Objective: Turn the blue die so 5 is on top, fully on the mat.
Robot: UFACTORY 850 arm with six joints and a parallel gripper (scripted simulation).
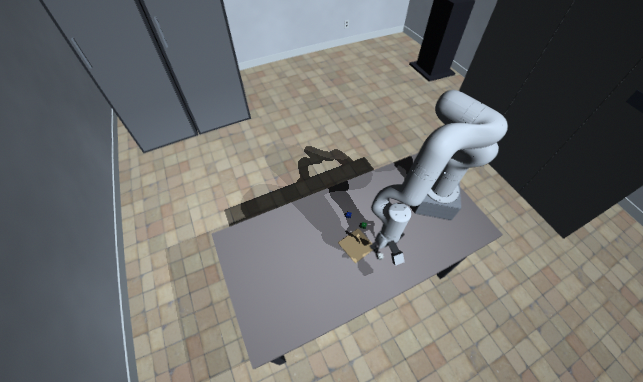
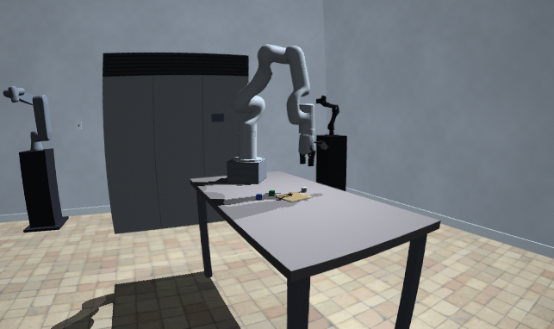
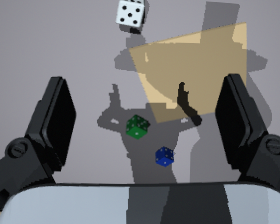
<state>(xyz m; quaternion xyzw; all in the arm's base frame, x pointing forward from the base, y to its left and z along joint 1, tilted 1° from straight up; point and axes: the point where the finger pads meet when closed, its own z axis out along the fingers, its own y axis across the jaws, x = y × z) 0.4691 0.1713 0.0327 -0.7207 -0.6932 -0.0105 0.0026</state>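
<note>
The blue die lies 290 mm to the right of my hand, 150 mm below it and 20 mm ahead of it. From my hand the other things lie so: white die (150 mm below, 10 mm to the right, 10 mm behind); green die (200 mm to the right, 150 mm below, 20 mm behind); mat (160 mm below, 110 mm to the right, 60 mm ahead).
</note>
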